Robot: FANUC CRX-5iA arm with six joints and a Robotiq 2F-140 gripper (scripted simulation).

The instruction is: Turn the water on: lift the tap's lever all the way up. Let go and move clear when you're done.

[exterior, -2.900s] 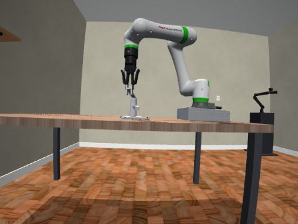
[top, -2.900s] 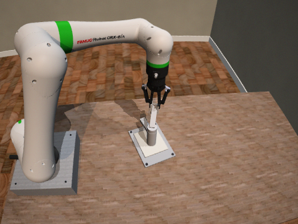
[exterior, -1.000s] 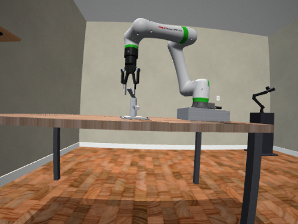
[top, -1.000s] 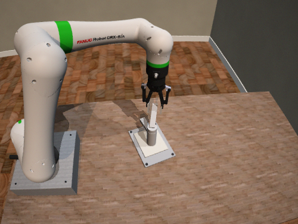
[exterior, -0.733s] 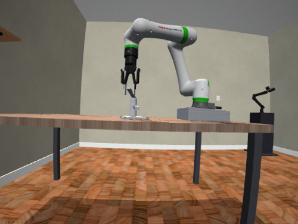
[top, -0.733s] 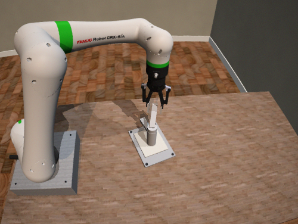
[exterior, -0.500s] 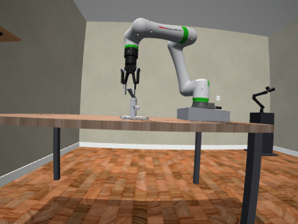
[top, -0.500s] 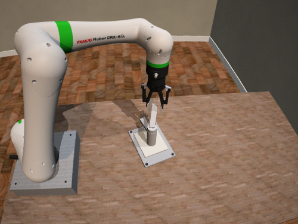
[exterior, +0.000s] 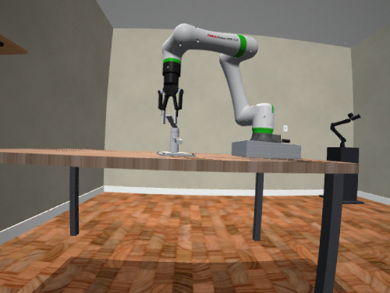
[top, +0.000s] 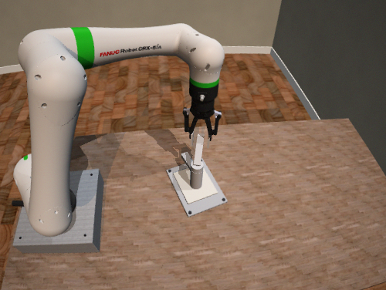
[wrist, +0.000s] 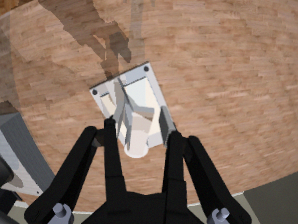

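Right now my hand is 1 cm past the lever, 4 cm to the left of it and 2 cm above it. The rest, counted from my hand: tap 2 cm behind, 6 cm to the right, 8 cm below.
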